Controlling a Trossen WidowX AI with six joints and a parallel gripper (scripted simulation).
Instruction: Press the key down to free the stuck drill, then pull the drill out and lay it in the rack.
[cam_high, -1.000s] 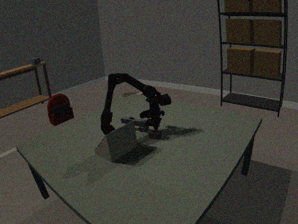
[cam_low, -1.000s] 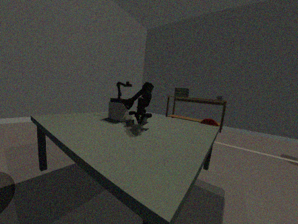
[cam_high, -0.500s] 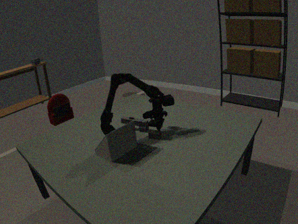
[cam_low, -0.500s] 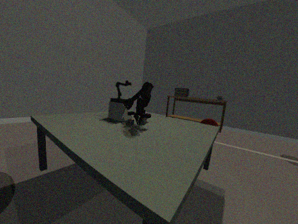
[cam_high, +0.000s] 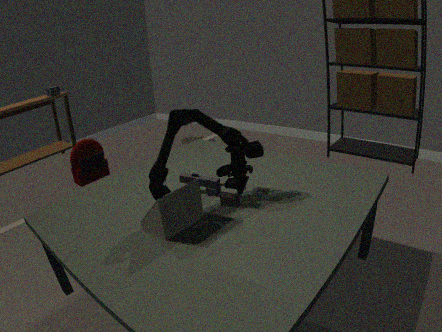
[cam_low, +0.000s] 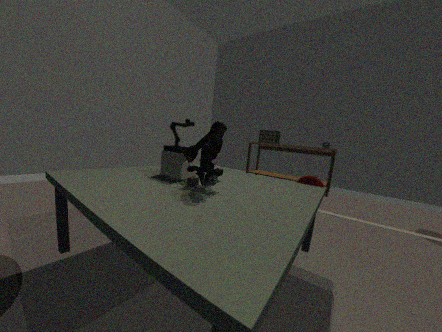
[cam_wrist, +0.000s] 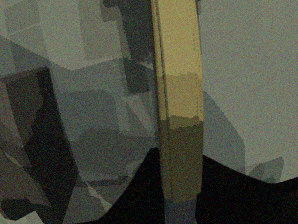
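Now: gripper tip 1 cm past the drill, 4 cm to the right of it and 4 cm below it. Also, from my gripper tip: grey fixture block (3 cm behind, 18 cm to the left, 4 cm above); then rack (8 cm behind, 1 cm above); then key (4 cm behind, 21 cm to the left, 4 cm above).
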